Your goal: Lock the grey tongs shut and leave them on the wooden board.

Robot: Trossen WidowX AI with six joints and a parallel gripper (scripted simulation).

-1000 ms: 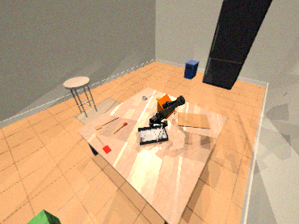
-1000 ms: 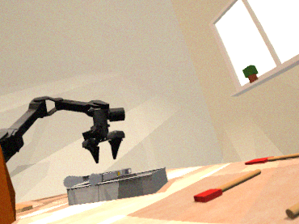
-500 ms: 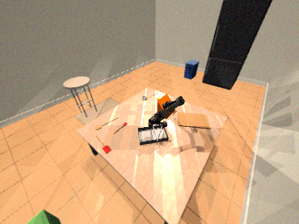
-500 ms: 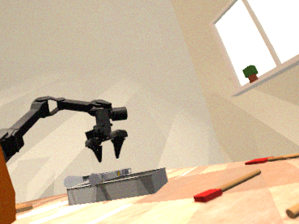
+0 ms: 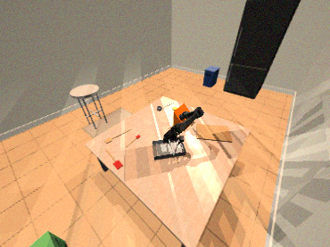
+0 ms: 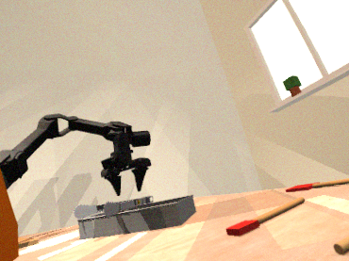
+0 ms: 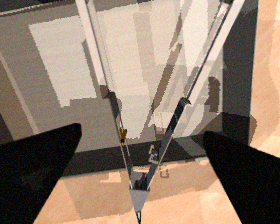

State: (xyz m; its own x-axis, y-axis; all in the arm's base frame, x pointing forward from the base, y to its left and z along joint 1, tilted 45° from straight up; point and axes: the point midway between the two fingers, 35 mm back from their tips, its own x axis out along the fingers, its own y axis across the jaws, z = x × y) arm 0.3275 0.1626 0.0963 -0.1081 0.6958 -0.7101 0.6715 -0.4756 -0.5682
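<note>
Right now the roasting tin is 20 mm ahead of my gripper tip, 50 mm to the right of it and 70 mm below it. Also, from my gripper tip: wooden board: 500 mm behind, 140 mm to the left, 90 mm below.
</note>
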